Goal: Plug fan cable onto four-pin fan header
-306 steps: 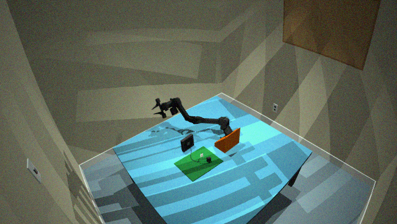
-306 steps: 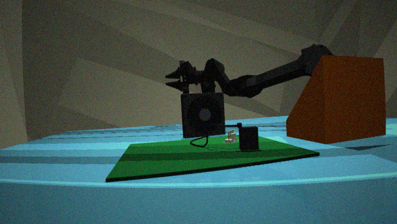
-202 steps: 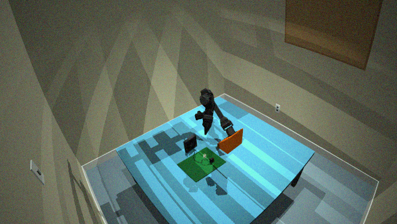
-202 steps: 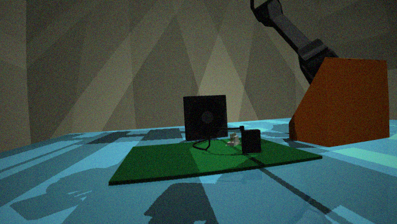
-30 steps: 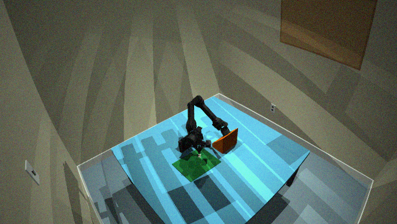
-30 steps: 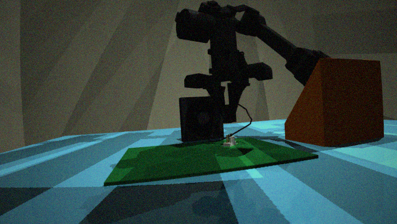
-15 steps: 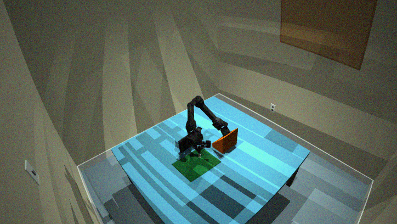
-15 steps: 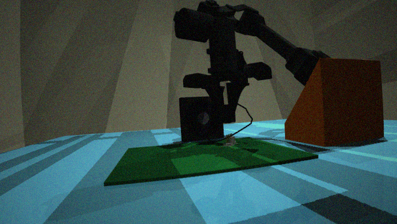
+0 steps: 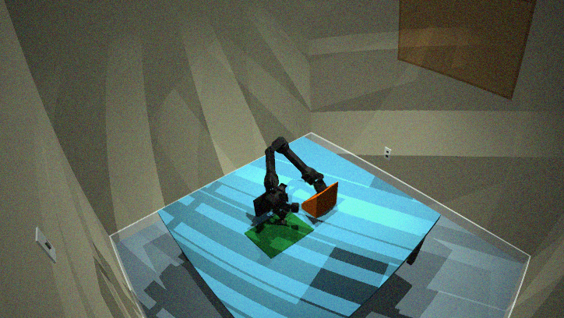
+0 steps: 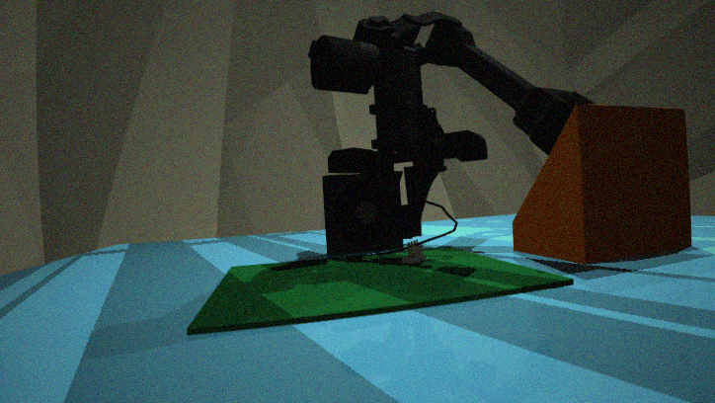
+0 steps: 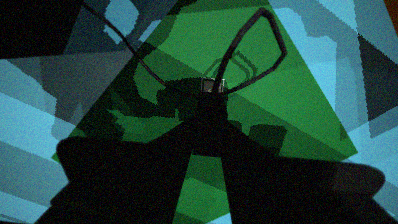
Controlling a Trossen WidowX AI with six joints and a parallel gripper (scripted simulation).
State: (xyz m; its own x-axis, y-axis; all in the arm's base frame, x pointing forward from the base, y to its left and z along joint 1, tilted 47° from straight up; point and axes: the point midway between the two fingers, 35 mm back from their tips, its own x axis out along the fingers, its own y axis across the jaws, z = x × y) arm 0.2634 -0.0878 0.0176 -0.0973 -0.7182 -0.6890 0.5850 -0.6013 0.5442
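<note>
The fan header is 4 cm below my gripper tip and 1 cm behind it. Also, from my gripper tip: black fan 14 cm to the right, 2 cm above; black plug 1 cm above; green board 7 cm ahead, 6 cm below, 3 cm to the left.
</note>
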